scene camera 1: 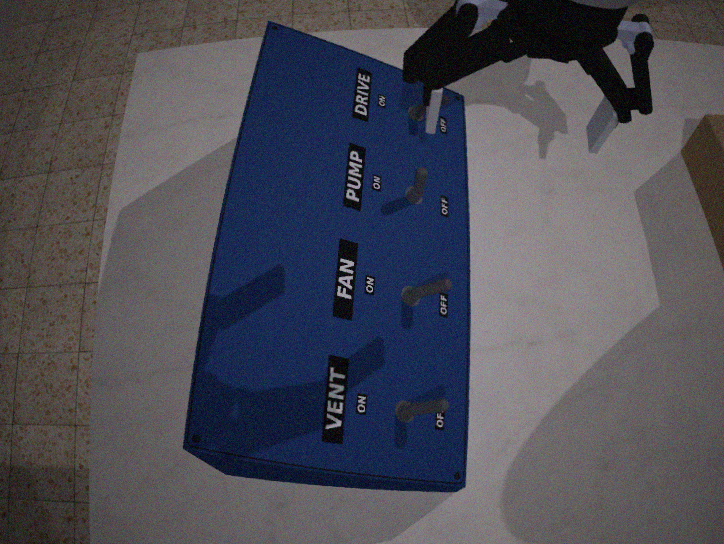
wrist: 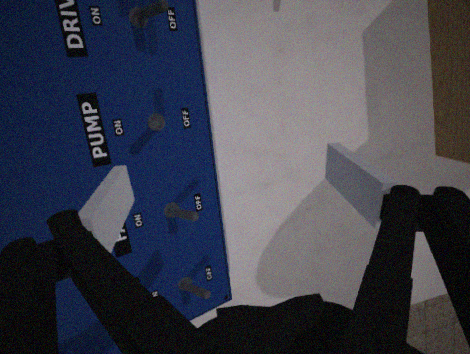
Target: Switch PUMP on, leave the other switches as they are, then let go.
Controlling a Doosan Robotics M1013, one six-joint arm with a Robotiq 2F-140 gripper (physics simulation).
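Places are measured from the arm's base along level axes (x back, y left, z down), in millimetres.
Pixels of known places: gripper, between the fingertips: (scene camera 1: 514, 129) (wrist: 230, 171).
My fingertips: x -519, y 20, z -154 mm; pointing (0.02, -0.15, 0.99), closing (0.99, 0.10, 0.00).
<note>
Behind a point stands the place of what it marks.
The PUMP lever (scene camera 1: 418, 184) @(z -16, x -589, y -12 mm) (wrist: 156, 122) @(z -33, x -583, y -19 mm) on the blue panel (scene camera 1: 292, 193) @(z -44, x -718, y 15 mm) (wrist: 40, 115) @(z -36, x -697, y -51 mm) stands at a different angle from the others. Its tip is not over at the OFF label, and the wrist view sees it nearly end-on. The FAN lever (scene camera 1: 430, 289) @(z -10, x -585, y 106 mm) (wrist: 182, 212) @(z -9, x -585, y 99 mm) and VENT lever (scene camera 1: 422, 408) @(z -9, x -599, y 224 mm) (wrist: 195, 288) @(z -6, x -596, y 217 mm) lean toward OFF. The DRIVE lever (scene camera 1: 416, 112) @(z 4, x -579, y -133 mm) (wrist: 150, 12) @(z -10, x -564, y -133 mm) also leans toward OFF in the wrist view; a finger partly hides it in the scene view. My gripper (scene camera 1: 514, 125) @(z -154, x -519, y 20 mm) (wrist: 230, 171) @(z -154, x -519, y 20 mm) is wide open and empty, above the panel's right edge, apart from the PUMP lever.
A brown box (scene camera 1: 709, 157) @(z 45, x -142, y -116 mm) (wrist: 452, 75) @(z 66, x -136, y 0 mm) stands to the right of the panel. The pale table (scene camera 1: 544, 233) @(z 108, x -412, y -22 mm) (wrist: 280, 100) @(z 108, x -406, y -10 mm) lies around the panel, with dark shadows across it. Tiled floor (scene camera 1: 52, 233) shows beyond the table's left edge.
</note>
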